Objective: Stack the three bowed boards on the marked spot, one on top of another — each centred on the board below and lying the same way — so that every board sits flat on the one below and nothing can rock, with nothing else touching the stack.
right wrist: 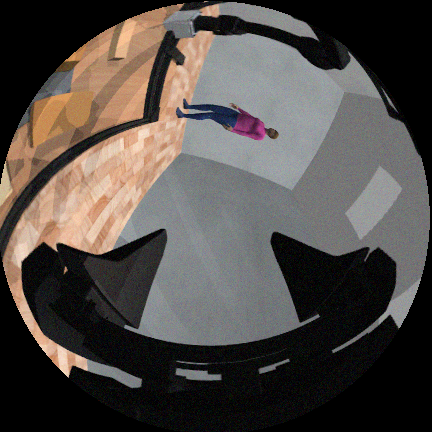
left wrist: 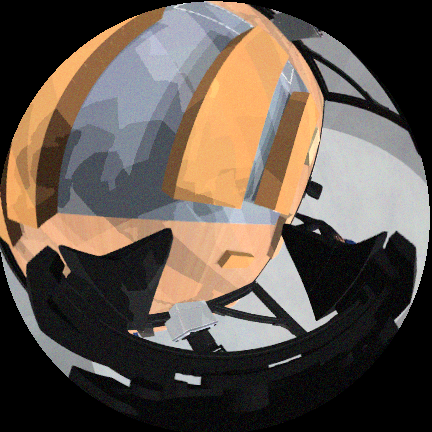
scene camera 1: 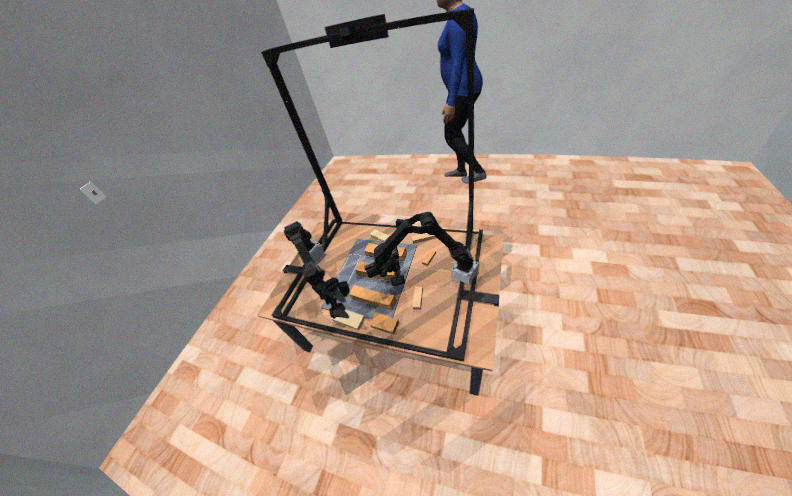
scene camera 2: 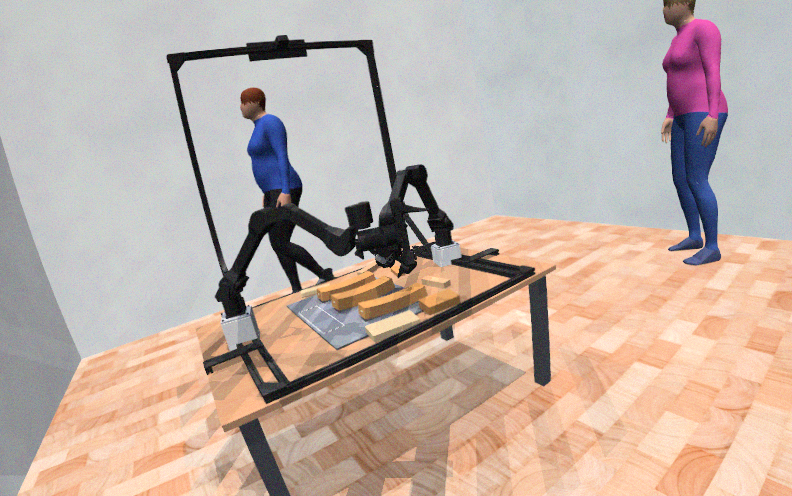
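Seen in the pictures: left gripper, fingertip midpoint: [left wrist: 228, 231] [scene camera 1: 399, 267] [scene camera 2: 388, 271]; right gripper, fingertip midpoint: [right wrist: 220, 236] [scene camera 1: 347, 309] [scene camera 2: 432, 225]; left arm's base, origin of the base link: [left wrist: 195, 333] [scene camera 1: 464, 265] [scene camera 2: 444, 243]; right arm's base, origin of the base link: [scene camera 1: 308, 246] [scene camera 2: 236, 313].
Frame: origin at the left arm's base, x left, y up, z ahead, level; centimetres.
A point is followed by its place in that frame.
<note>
Three orange bowed boards lie apart, roughly parallel, on the grey mat [scene camera 1: 349, 270] {x 27.1, y -7.6, z 57.1 cm} [scene camera 2: 340, 337] {x 46.7, y -7.6, z 52.2 cm}: a near board [scene camera 1: 372, 297] {x 35.7, y -3.5, z 31.2 cm} [scene camera 2: 388, 303] {x 38.4, y -4.2, z 34.6 cm}, a middle board [scene camera 2: 363, 294] {x 24.0, y -4.3, z 40.8 cm} [left wrist: 227, 125] {x 19.6, y -3.1, z 35.3 cm} and a far board [scene camera 2: 346, 286] {x 10.9, y -4.2, z 45.6 cm} [left wrist: 297, 160] {x 7.2, y -3.7, z 43.0 cm}. The white outline of the marked spot shows at the mat's left in scene camera 2, with no board inside it. My left gripper [scene camera 1: 385, 276] [scene camera 2: 395, 266] {x 15.4, y -1.0, z 28.9 cm} [left wrist: 228, 231] {x 15.4, y -1.0, z 28.9 cm} is open and empty, above the boards' right-hand part, and hides some of them in scene camera 1. My right gripper [right wrist: 220, 236] {x 54.1, y 21.2, z 20.5 cm} is open and empty, raised and facing a wall; its fingers are unclear in scene camera 2.
A pale block [scene camera 1: 348, 318] {x 50.2, y -5.5, z 35.2 cm} [scene camera 2: 392, 325] {x 51.7, y -5.8, z 36.6 cm} and a thick orange block [scene camera 1: 384, 323] {x 43.2, y -4.9, z 18.0 cm} [scene camera 2: 440, 302] {x 46.1, y -5.2, z 19.5 cm} [right wrist: 62, 117] lie near the front frame rail. Smaller blocks [scene camera 1: 417, 297] {x 23.6, y -5.9, z 13.0 cm} [scene camera 1: 429, 257] {x -1.1, y -6.5, z 21.7 cm} [left wrist: 240, 259] {x -0.9, y -6.5, z 23.1 cm} lie right of the mat in scene camera 1. A black frame surrounds the table.
</note>
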